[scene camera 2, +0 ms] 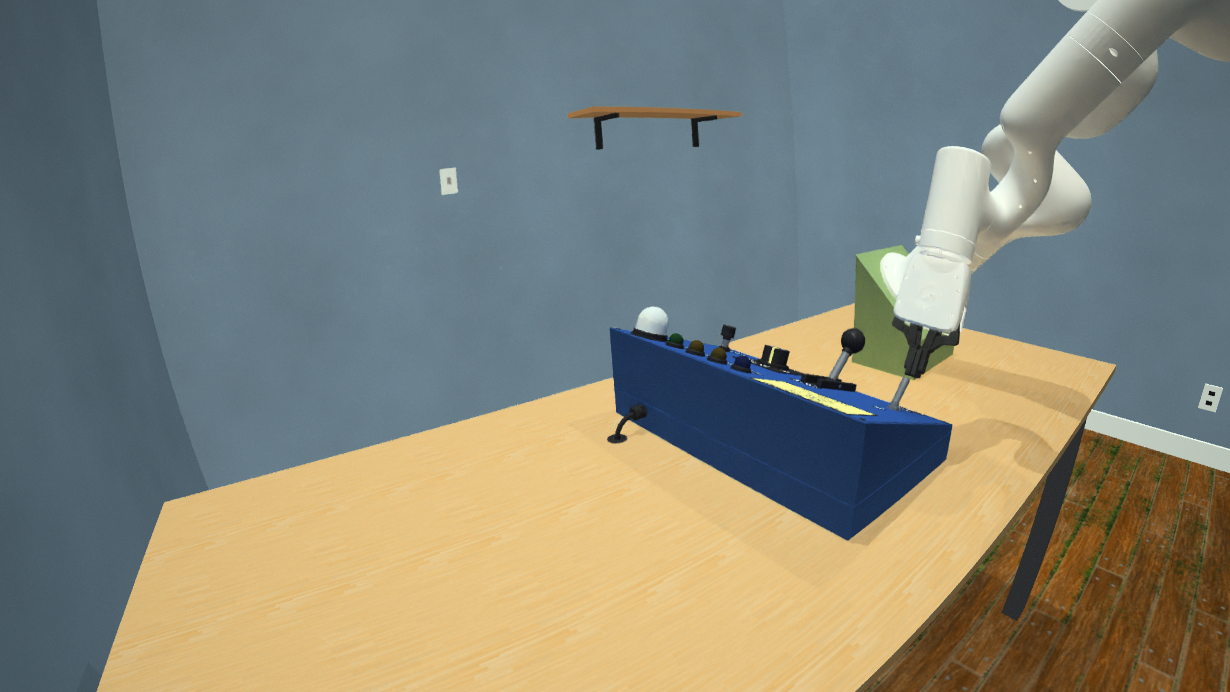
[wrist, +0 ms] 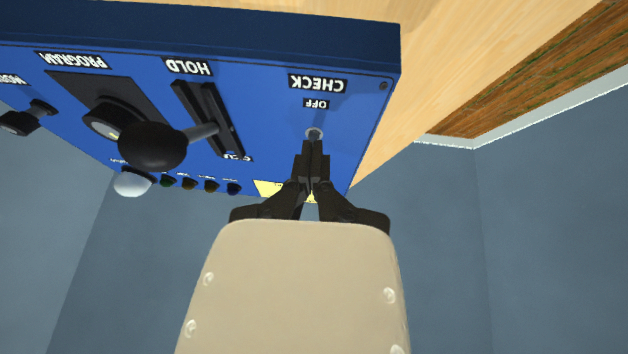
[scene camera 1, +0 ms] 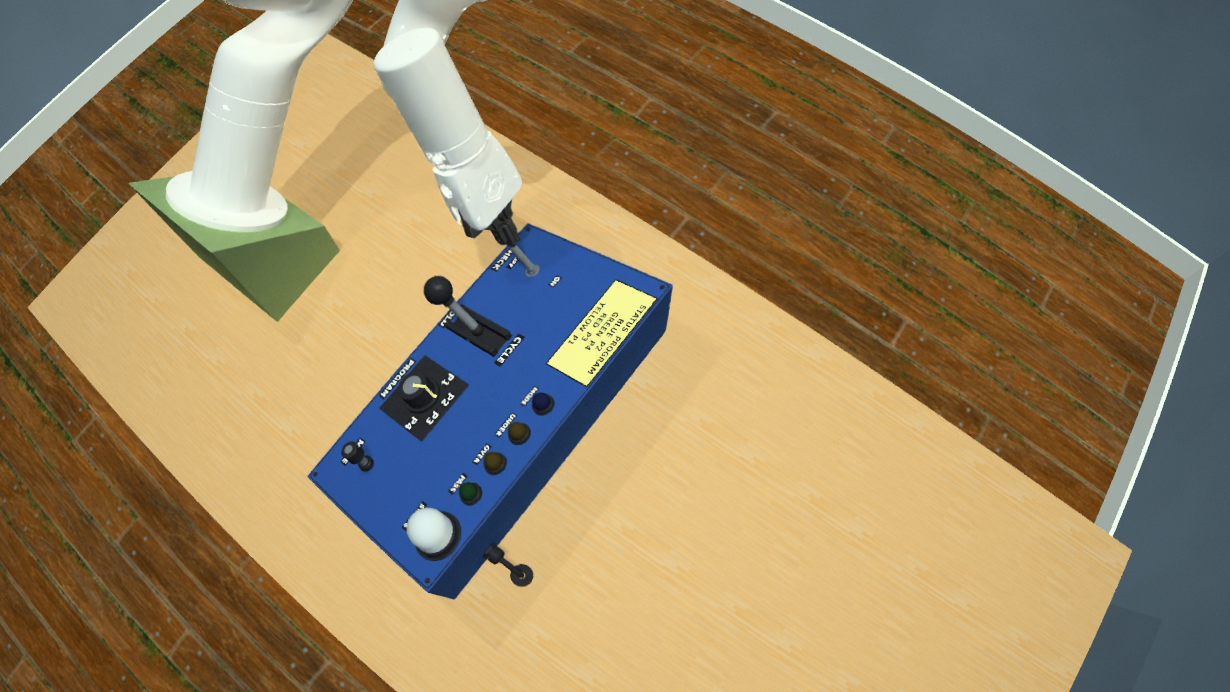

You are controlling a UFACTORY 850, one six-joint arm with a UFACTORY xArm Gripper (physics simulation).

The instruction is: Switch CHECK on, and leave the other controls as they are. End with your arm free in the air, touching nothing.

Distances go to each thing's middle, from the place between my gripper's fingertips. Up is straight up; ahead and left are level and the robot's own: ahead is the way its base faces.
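The cycle lever [scene camera 1: 438, 290] is 12 cm to the right of my hand. From that same hand I find the program dial [wrist: 111, 116] 24 cm to the right, 4 cm ahead and 2 cm below, whereas the blue control panel [scene camera 1: 441, 489] sits 18 cm to the right of my hand, 13 cm ahead of it and 3 cm below it.
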